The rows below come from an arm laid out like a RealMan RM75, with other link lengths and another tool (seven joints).
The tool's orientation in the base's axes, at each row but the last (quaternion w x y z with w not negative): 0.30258 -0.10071 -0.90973 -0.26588; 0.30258 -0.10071 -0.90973 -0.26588; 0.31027 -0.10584 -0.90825 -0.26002; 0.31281 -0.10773 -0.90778 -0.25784; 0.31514 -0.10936 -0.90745 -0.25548; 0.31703 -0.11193 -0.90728 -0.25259; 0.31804 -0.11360 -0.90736 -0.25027; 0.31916 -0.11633 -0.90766 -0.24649; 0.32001 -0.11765 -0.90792 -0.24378; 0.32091 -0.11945 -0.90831 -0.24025; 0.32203 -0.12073 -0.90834 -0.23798; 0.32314 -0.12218 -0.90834 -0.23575
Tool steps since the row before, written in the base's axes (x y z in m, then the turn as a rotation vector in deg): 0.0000 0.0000 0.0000 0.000 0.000 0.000; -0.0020 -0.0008 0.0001 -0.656 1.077 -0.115; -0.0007 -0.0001 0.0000 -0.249 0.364 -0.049; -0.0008 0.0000 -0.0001 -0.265 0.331 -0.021; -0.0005 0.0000 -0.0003 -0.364 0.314 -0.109; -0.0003 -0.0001 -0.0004 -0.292 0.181 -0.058; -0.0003 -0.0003 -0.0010 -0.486 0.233 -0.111; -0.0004 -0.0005 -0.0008 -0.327 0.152 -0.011; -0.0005 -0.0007 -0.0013 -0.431 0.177 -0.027; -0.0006 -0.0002 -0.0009 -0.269 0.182 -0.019; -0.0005 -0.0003 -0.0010 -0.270 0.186 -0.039; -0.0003 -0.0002 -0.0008 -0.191 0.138 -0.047
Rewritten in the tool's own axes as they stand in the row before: 0.0000 0.0000 0.0000 0.000 0.000 0.000; 0.0016 -0.0013 0.0005 0.477 0.629 0.990; 0.0005 -0.0003 0.0003 0.176 0.199 0.355; 0.0006 -0.0003 0.0005 0.205 0.176 0.327; 0.0002 -0.0003 0.0005 0.226 0.092 0.428; 0.0000 -0.0003 0.0004 0.197 0.025 0.286; -0.0004 -0.0007 0.0007 0.316 -0.022 0.450; -0.0002 -0.0009 0.0005 0.253 0.005 0.257; -0.0005 -0.0013 0.0008 0.324 -0.018 0.336; -0.0001 -0.0007 0.0008 0.205 0.049 0.248; -0.0003 -0.0008 0.0008 0.193 0.045 0.264; -0.0003 -0.0006 0.0006 0.125 0.031 0.203
